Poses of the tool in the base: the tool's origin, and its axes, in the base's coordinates. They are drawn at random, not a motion.
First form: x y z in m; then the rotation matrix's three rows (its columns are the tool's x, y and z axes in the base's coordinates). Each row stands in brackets.
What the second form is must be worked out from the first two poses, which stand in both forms.
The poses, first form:
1: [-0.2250, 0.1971, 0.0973], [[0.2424, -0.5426, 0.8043], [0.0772, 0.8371, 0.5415], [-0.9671, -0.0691, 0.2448]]
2: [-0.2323, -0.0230, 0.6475], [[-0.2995, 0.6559, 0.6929], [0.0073, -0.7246, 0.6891], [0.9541, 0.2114, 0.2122]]
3: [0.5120, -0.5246, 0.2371], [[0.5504, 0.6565, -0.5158], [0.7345, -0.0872, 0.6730], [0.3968, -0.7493, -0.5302]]
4: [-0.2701, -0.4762, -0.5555], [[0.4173, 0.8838, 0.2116], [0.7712, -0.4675, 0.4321], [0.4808, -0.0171, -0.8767]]
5: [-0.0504, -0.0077, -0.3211], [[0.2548, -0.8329, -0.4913], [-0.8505, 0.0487, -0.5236], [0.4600, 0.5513, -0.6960]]
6: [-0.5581, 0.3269, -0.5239], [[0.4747, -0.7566, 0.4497], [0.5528, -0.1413, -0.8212], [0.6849, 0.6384, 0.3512]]
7: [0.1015, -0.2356, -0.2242], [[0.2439, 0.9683, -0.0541], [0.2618, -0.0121, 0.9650], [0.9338, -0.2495, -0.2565]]
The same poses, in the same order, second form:
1: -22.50, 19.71, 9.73, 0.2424, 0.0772, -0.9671, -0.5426, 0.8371, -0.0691
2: -23.23, -2.30, 64.75, -0.2995, 0.0073, 0.9541, 0.6559, -0.7246, 0.2114
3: 51.20, -52.46, 23.71, 0.5504, 0.7345, 0.3968, 0.6565, -0.0872, -0.7493
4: -27.01, -47.62, -55.55, 0.4173, 0.7712, 0.4808, 0.8838, -0.4675, -0.0171
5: -5.04, -0.77, -32.11, 0.2548, -0.8505, 0.4600, -0.8329, 0.0487, 0.5513
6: -55.81, 32.69, -52.39, 0.4747, 0.5528, 0.6849, -0.7566, -0.1413, 0.6384
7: 10.15, -23.56, -22.42, 0.2439, 0.2618, 0.9338, 0.9683, -0.0121, -0.2495
